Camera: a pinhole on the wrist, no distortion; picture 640 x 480 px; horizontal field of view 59.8 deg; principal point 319.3 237.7 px. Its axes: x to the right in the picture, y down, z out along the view. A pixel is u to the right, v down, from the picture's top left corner.
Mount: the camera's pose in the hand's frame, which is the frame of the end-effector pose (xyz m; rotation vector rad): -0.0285 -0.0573 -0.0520 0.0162 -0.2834 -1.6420
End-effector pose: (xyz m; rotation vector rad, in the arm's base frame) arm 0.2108 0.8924 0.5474 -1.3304 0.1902 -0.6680
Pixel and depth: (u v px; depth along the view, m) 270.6 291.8 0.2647
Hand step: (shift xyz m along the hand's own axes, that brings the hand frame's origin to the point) -0.0487 0.0099 0.2056
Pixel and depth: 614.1 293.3 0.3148
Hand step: -0.0702 -0.1684 0.2854
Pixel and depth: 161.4 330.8 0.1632
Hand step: -0.0267 0.0148 0.1039
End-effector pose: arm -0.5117 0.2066 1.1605 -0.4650 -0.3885 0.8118
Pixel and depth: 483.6 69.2 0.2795
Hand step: -0.1695 -0.0844 0.2154
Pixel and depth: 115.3 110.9 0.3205
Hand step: -0.1464 0.1185 0.2255
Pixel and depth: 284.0 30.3 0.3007
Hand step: -0.1905 0.0209 0.2145
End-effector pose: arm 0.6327 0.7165 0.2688 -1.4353 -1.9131 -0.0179
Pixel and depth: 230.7 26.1 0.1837
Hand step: -0.1271 0.0078 0.1077
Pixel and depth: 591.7 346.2 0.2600
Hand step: -0.0377 -0.1404 0.2297
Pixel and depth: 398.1 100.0 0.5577
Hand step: -0.2714 -0.0291 0.4738
